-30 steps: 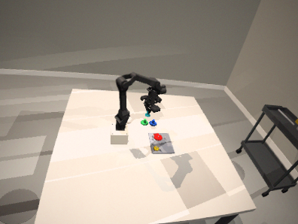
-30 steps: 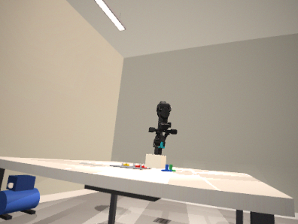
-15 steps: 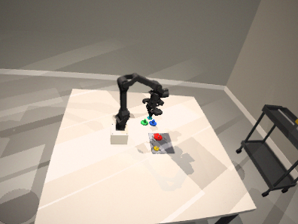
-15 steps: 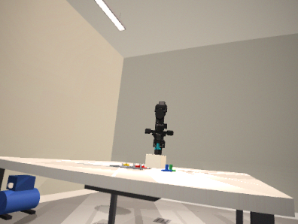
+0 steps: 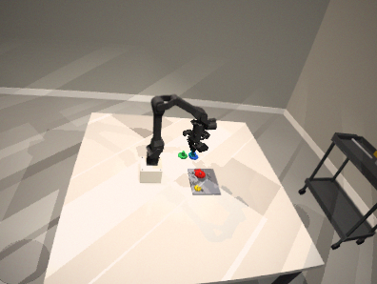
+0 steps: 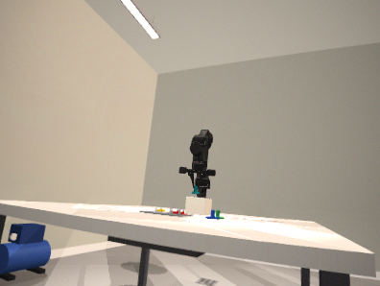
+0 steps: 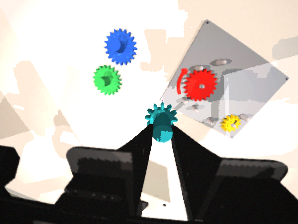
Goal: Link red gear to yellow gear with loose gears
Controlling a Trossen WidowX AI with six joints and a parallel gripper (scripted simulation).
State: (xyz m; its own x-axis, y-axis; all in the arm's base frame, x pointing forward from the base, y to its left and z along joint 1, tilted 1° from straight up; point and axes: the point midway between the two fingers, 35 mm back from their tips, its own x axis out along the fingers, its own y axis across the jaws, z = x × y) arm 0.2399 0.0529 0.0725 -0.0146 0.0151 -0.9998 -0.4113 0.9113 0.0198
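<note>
Now: gripper tip 12 cm above the red gear, 6 cm to the left of it and 6 cm short of it. Also, from my gripper tip: green gear 12 cm to the left, 12 cm below, 2 cm behind; cyan gear 1 cm below; red arrow 13 cm below, 5 cm ahead, 2 cm to the right.
</note>
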